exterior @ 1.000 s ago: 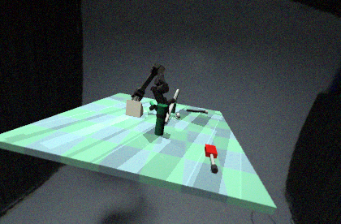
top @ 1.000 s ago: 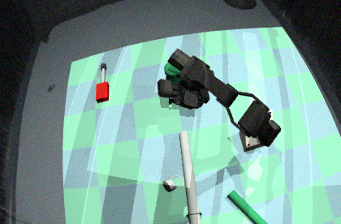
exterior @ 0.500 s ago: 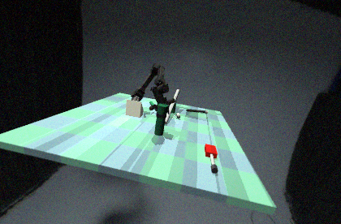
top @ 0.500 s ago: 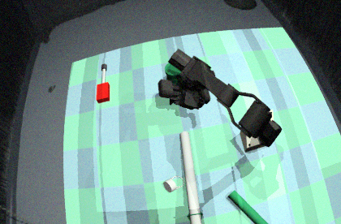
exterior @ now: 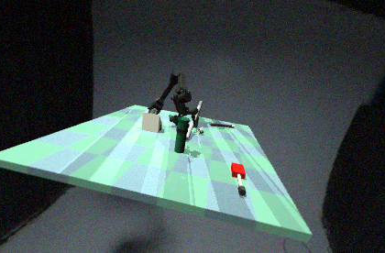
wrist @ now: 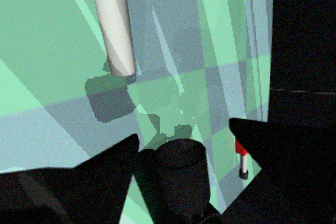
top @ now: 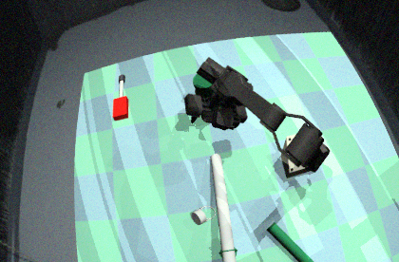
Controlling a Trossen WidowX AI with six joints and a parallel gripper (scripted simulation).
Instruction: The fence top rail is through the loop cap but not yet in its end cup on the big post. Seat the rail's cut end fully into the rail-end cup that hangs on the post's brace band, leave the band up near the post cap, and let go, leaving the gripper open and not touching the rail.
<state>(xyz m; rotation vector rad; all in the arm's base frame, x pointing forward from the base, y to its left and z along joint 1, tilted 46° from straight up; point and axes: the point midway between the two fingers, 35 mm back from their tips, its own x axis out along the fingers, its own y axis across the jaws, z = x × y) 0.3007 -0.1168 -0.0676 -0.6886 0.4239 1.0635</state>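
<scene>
Right now my gripper tip is 40 mm to the left of the dark rail-end cup, 20 mm past it and 10 mm below it. Also, from my gripper tip: red-handled tool (330 mm ahead, 280 mm to the right, 110 mm below); then green tube (440 mm to the left, 230 mm behind, 110 mm below); then thin green loop (410 mm to the left, 20 mm below, 20 mm behind).
</scene>
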